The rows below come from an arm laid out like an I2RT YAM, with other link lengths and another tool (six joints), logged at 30 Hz.
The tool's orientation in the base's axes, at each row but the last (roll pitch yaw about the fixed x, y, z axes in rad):
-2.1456 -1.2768 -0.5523
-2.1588 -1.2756 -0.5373
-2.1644 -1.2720 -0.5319
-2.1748 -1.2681 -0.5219
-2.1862 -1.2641 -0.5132
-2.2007 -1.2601 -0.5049
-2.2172 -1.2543 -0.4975
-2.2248 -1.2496 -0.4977
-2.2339 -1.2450 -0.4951
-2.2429 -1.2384 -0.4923
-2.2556 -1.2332 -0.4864
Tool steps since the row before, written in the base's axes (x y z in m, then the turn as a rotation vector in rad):
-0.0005 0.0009 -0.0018 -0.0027 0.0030 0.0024
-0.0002 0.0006 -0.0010 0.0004 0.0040 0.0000
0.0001 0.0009 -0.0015 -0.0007 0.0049 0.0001
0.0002 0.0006 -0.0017 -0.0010 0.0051 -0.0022
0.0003 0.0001 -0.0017 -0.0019 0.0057 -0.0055
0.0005 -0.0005 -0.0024 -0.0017 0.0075 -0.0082
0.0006 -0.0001 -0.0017 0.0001 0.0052 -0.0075
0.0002 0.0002 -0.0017 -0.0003 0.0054 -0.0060
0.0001 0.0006 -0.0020 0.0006 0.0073 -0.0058
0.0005 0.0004 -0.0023 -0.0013 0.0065 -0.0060
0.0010 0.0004 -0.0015 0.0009 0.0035 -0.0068
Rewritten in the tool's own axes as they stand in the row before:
-0.0020 -0.0006 0.0002 0.0012 -0.0043 -0.0014
-0.0011 -0.0004 0.0003 -0.0005 -0.0034 0.0021
-0.0015 -0.0004 0.0007 -0.0008 -0.0046 0.0015
-0.0017 0.0000 0.0007 -0.0031 -0.0044 0.0018
-0.0016 0.0004 0.0006 -0.0066 -0.0044 0.0018
-0.0021 0.0012 0.0007 -0.0094 -0.0053 0.0032
-0.0014 0.0007 0.0008 -0.0079 -0.0027 0.0037
-0.0016 0.0003 0.0006 -0.0066 -0.0034 0.0032
-0.0020 0.0000 0.0007 -0.0064 -0.0049 0.0047
-0.0021 0.0004 0.0011 -0.0070 -0.0048 0.0027
-0.0012 0.0004 0.0014 -0.0067 -0.0011 0.0036

